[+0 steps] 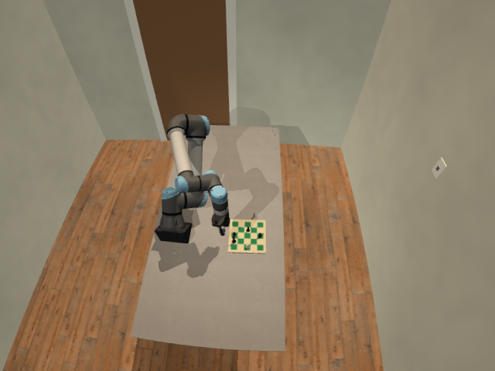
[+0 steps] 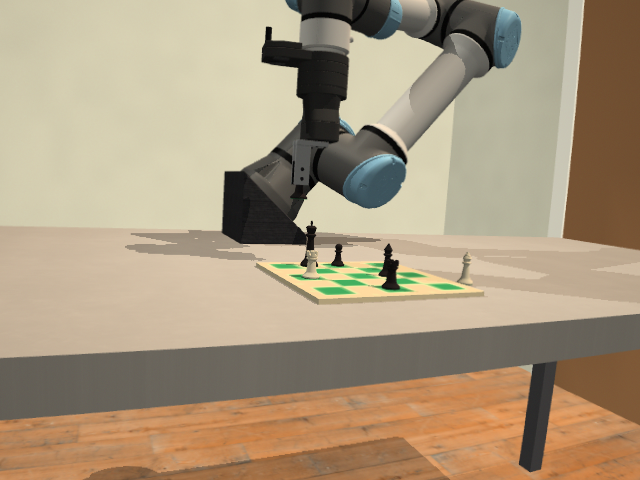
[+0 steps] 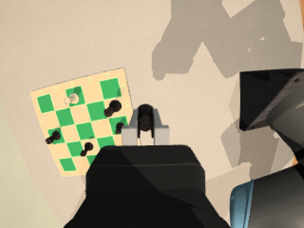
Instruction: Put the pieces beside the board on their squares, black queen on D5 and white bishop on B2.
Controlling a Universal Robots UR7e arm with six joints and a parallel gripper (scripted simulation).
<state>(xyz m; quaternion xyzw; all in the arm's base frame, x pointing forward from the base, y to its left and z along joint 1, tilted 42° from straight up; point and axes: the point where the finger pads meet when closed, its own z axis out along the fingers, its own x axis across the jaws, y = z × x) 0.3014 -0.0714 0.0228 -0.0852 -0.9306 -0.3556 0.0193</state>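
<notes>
The chessboard lies 140 mm ahead of my hand, 40 mm to the left of it and 130 mm below it. Also, from my hand: black queen (10 mm below); black pawn (60 mm ahead, 40 mm to the left, 120 mm below); black king (60 mm ahead, 100 mm below).
</notes>
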